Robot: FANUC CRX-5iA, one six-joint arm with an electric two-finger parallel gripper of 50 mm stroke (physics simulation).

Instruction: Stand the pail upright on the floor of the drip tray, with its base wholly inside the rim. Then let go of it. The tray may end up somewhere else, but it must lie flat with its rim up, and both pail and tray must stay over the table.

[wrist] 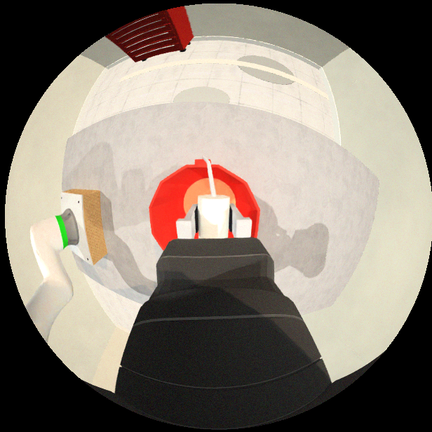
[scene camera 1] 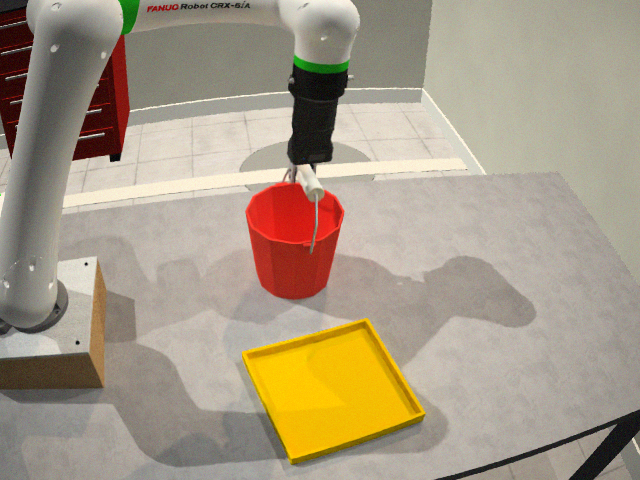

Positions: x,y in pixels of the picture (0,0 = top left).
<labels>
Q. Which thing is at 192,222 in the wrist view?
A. My gripper.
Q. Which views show the red pail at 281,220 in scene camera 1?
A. The wrist view and scene camera 1: all of them.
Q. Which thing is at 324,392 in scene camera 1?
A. A yellow drip tray.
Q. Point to a red pail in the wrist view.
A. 175,194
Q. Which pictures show my gripper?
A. The wrist view and scene camera 1: all of them.
</labels>
